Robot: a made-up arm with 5 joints.
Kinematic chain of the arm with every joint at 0, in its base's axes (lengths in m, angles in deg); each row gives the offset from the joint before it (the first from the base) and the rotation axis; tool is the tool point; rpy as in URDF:
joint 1: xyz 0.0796 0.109 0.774 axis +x
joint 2: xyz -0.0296 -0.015 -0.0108 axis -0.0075 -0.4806 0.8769
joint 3: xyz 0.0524 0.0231 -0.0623 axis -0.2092 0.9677 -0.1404
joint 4: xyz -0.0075 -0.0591 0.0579 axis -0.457 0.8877 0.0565
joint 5: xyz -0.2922 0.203 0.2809 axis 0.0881 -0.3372 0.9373
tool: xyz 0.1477 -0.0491 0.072 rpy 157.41 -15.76 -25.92
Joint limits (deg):
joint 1: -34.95..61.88
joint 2: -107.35..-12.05
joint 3: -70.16..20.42
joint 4: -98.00..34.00
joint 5: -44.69..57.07
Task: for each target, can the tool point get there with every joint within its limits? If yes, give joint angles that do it. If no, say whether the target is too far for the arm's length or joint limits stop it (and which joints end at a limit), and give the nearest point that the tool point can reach.
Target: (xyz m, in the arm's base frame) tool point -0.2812 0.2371 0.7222
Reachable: yes | joints -9.69 -30.98 -9.00 -86.59 -10.41
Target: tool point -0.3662 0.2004 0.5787
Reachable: yes | joints -24.24 -28.51 -61.96 -43.26 29.96
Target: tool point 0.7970 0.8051 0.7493
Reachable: no: too far | nearest point 0.4175 0.4498 0.8278 | short by 0.526 m
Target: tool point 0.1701 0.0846 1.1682
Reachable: yes | joints 25.20 -45.70 6.99 -16.88 29.24
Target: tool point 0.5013 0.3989 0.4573
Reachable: no: joint limits stop it (at a limit: joint 1, joint 2, joint 3, joint 5) | nearest point 0.3591 0.4489 0.7223 | short by 0.305 m
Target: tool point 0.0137 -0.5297 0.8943
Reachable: no: joint limits stop it (at a limit: joint 1, joint 2, joint 3, joint 5) | nearest point 0.0239 -0.1819 0.9724 | short by 0.357 m
